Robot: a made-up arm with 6 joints. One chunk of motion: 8 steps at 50 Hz.
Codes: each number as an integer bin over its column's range. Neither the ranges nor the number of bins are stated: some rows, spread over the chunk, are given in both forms.
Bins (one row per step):
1: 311 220 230 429 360 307
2: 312 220 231 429 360 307
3: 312 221 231 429 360 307
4: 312 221 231 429 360 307
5: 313 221 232 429 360 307
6: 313 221 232 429 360 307
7: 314 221 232 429 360 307
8: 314 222 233 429 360 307
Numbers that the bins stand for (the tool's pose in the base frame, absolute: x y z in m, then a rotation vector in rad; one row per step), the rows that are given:
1: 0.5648 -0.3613 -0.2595 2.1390 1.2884 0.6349
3: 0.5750 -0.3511 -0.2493 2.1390 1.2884 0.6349
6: 0.5851 -0.3511 -0.2391 2.1390 1.2884 0.6349
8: 0.5953 -0.3409 -0.2290 2.1390 1.2884 0.6349
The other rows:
2: 0.5750 -0.3613 -0.2493 2.1390 1.2884 0.6349
4: 0.5750 -0.3511 -0.2493 2.1390 1.2884 0.6349
5: 0.5851 -0.3511 -0.2391 2.1390 1.2884 0.6349
7: 0.5953 -0.3511 -0.2391 2.1390 1.2884 0.6349

